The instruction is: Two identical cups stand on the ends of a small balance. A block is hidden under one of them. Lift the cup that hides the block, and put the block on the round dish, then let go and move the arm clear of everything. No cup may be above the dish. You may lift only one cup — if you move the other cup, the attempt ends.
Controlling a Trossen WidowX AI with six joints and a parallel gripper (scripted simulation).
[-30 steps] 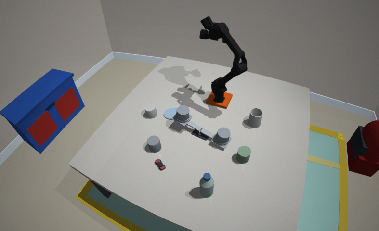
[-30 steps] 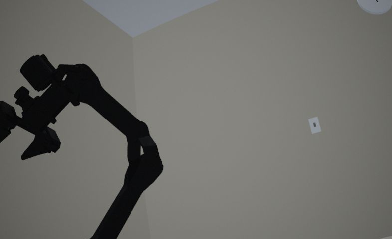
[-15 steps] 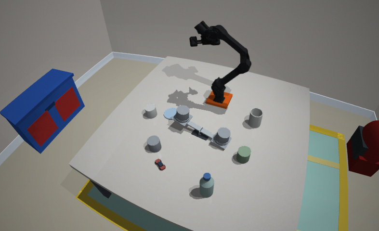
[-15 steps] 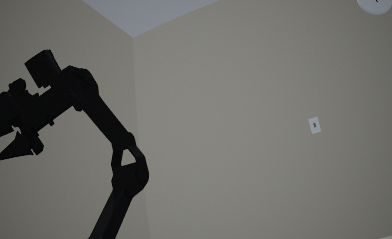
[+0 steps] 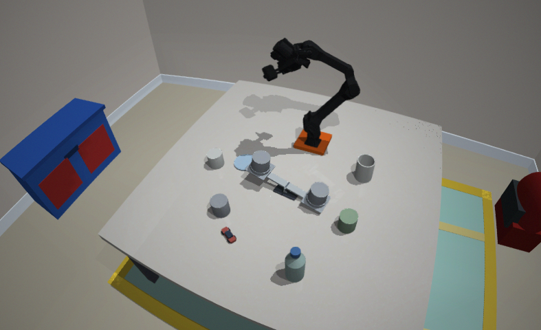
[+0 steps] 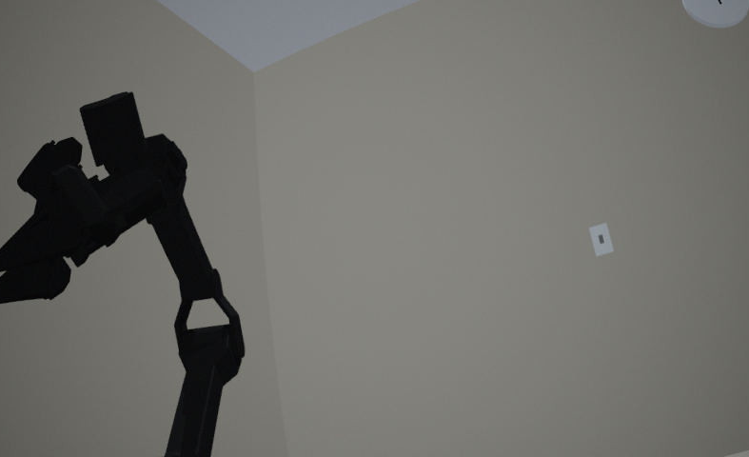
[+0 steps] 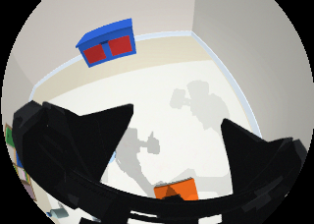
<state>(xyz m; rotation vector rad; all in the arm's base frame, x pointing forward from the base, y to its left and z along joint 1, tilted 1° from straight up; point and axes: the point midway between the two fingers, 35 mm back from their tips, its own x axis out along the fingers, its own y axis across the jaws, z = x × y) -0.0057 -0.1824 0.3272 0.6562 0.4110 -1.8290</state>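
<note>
Now: the grey block 340 mm to the left of my gripper tip, 340 mm ahead of it and 290 mm below it. Also, from my gripper tip: pale blue round dish 320 mm below, 250 mm ahead, 30 mm to the right; white cylinder 310 mm ahead, 290 mm below, 160 mm to the right; green cylinder 480 mm to the left, 380 mm ahead, 290 mm below.
</note>
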